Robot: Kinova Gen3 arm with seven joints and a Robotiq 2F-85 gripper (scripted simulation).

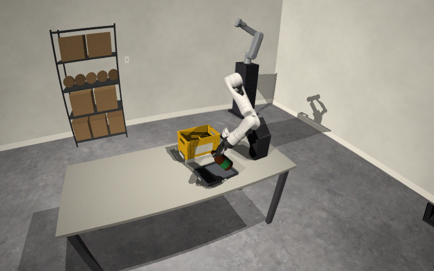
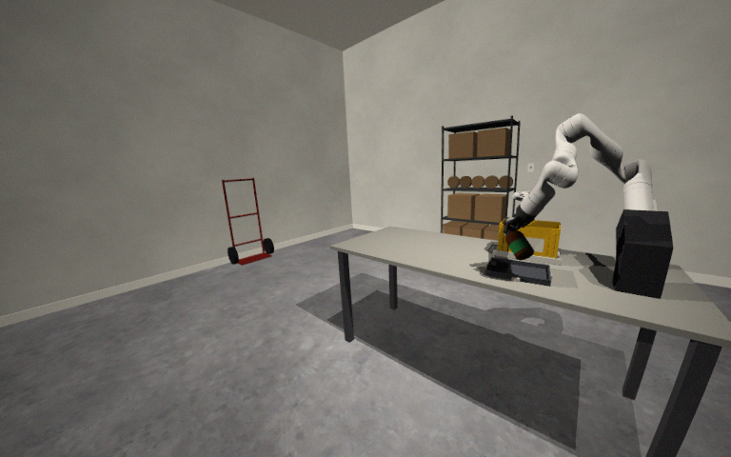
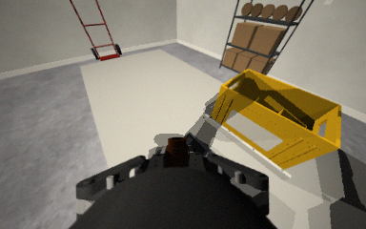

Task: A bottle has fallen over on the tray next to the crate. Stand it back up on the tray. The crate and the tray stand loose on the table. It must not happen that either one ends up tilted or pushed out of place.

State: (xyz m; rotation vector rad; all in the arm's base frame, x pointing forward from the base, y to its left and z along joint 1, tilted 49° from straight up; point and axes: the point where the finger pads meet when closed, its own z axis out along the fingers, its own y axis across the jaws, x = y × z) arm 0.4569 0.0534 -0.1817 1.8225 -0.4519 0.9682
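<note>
My hand is 4 cm above the bottle, 3 cm to the right of it and 3 cm past it. Also, from my hand: yellow crate: 34 cm to the right, 12 cm below, 7 cm behind; tray: 19 cm below, 4 cm to the right, 4 cm behind.
</note>
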